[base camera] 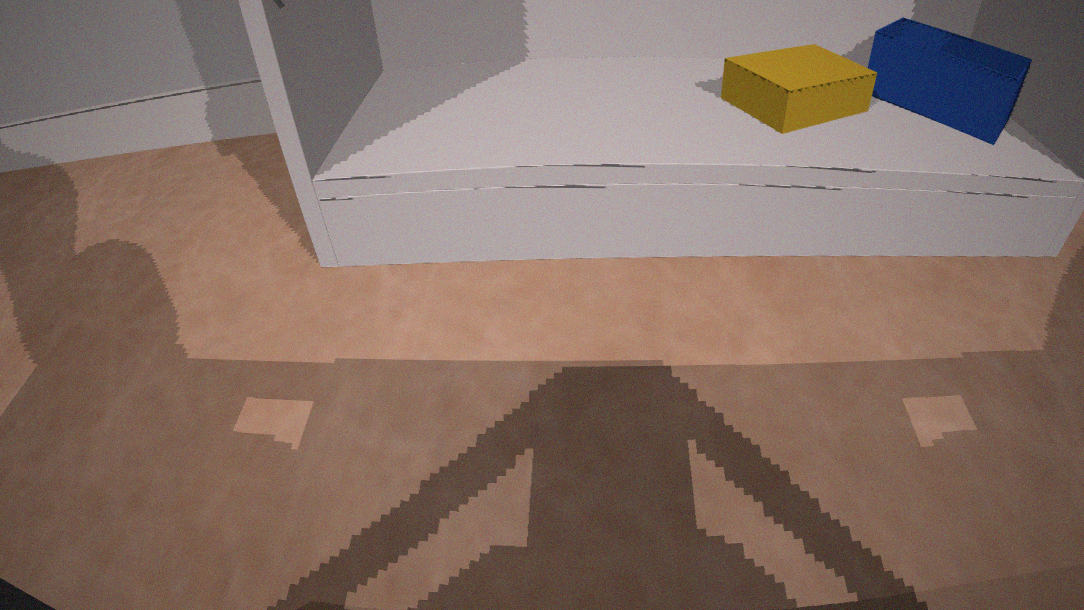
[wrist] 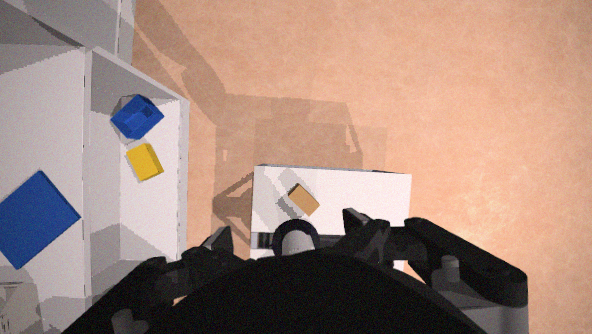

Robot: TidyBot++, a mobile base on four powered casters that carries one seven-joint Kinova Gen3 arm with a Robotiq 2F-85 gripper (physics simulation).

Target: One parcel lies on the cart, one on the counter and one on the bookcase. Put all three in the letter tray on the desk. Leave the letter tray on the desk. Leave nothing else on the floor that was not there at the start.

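Places are measured from the arm's base along level axes (x right, y back, z down), in metres.
Where they show: gripper, between the fingertips: (wrist: 288,229); arm's base, origin of its link: (wrist: 296,243).
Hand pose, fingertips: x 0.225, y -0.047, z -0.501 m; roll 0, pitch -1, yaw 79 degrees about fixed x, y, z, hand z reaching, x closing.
Things, the pixels of their centre, and the offset from my fingertips. "spot": a spot on its surface instead. Level surfaces: height alone.
- small tan box-shaped parcel, middle of its body: (wrist: 303,199) dy +0.061, dx -0.072, dz +0.485 m
- yellow box, middle of its body: (base camera: 800,84) (wrist: 145,162) dy -0.629, dx +0.003, dz +0.775 m
- blue box-shaped thing, middle of its body: (base camera: 946,75) (wrist: 138,117) dy -0.657, dx +0.196, dz +0.760 m
- large flat blue thing, middle of its body: (wrist: 28,220) dy -0.625, dx -0.133, dz +0.346 m
- grey thing, middle of its body: (wrist: 4,318) dy -0.654, dx -0.365, dz +0.314 m
- bookcase's side panel, a spot on its surface: (base camera: 284,128) spot: dy -0.491, dx -0.475, dz +0.744 m
- tan floor, height of its surface: dz +0.898 m
A small tan box-shaped parcel (wrist: 303,199) lies on the white top of the robot's base (wrist: 370,200) in the wrist view. My gripper (wrist: 288,229) is open and empty, high above the base; the tan parcel shows beyond the gap between its fingertips. The white bookcase (base camera: 606,220) (wrist: 184,165) stands in front of the base. On its bottom shelf lie a yellow box (base camera: 795,87) (wrist: 145,162) and a blue box-shaped thing (base camera: 947,83) (wrist: 136,117). A large flat blue thing (wrist: 37,220) lies on a higher shelf. The desk, letter tray, cart and counter do not show.
A grey thing (wrist: 19,305) shows partly at the lower left of the wrist view, by the higher shelf. The bookcase's side panel (base camera: 284,128) stands near a wall (base camera: 98,60). Shadows of the arm and base lie on the tan floor (base camera: 606,311) (wrist: 475,100).
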